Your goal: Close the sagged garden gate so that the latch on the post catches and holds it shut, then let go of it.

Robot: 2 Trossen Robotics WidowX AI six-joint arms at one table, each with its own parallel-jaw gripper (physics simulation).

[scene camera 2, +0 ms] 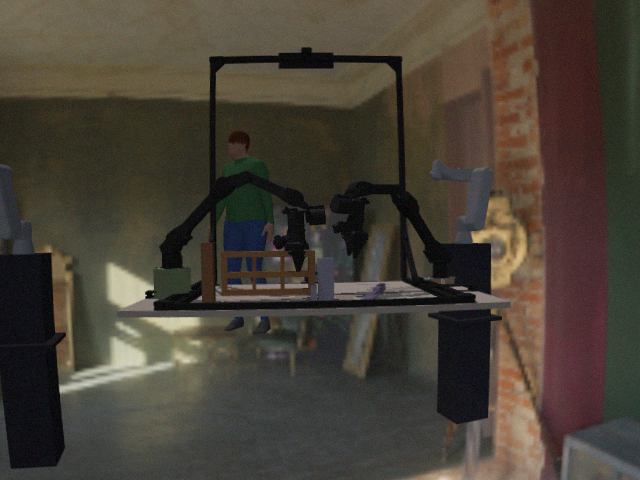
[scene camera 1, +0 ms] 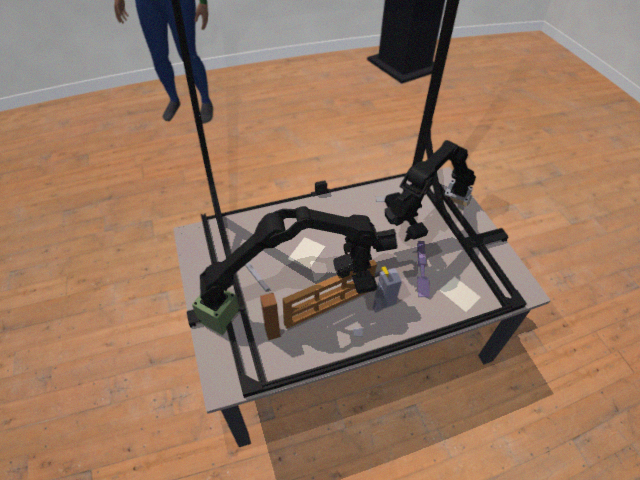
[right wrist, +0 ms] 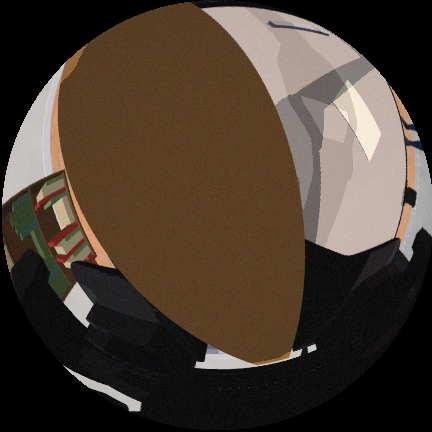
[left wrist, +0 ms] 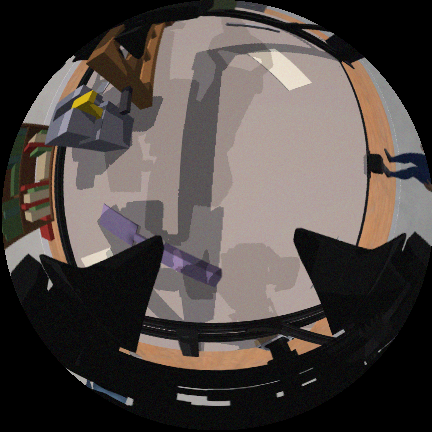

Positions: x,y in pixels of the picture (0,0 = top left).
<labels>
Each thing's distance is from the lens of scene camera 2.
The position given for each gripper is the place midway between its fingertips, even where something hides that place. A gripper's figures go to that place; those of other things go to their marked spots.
left gripper (scene camera 2: 351,257): 1.83 m
right gripper (scene camera 2: 298,271): 1.69 m
</labels>
